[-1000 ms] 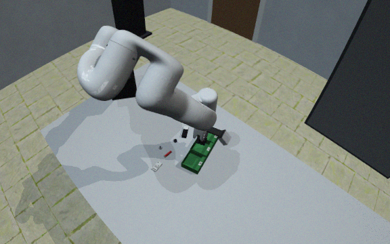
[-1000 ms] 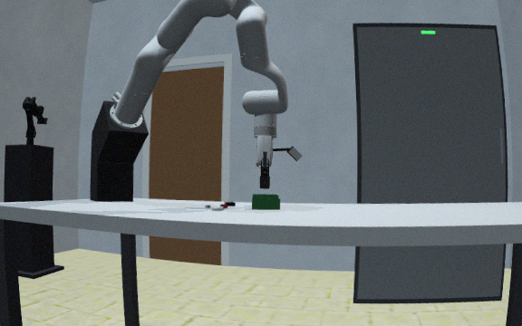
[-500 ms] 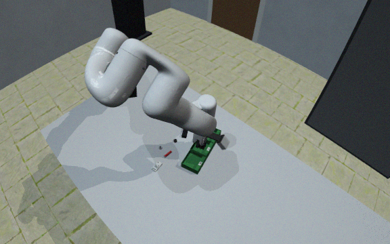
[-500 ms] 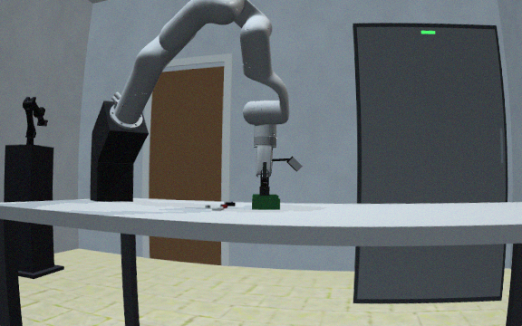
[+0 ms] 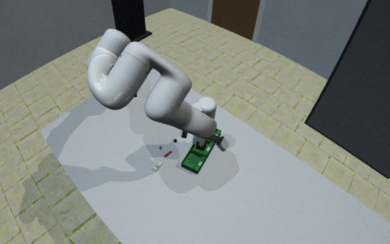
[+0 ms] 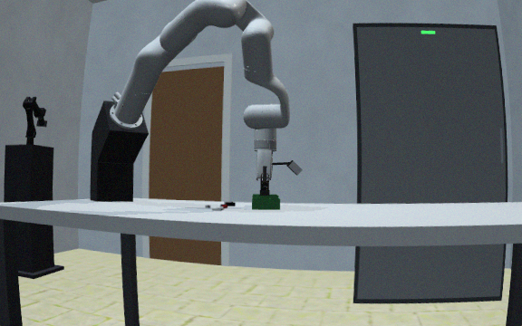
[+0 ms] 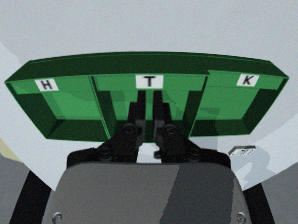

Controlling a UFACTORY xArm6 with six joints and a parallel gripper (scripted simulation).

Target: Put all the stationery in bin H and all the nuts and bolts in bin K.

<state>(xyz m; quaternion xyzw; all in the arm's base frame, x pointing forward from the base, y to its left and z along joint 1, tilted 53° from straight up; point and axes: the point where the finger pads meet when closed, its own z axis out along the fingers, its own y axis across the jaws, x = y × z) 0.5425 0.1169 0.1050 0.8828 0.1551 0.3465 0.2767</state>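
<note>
My hand is 2 cm above the green three-compartment bin. Also, from my hand: black nut: 13 cm behind, 3 cm to the right, 3 cm below; red stick: 11 cm behind, 12 cm to the right, 3 cm below; white domino: 11 cm behind, 20 cm to the right, 3 cm below.
</note>
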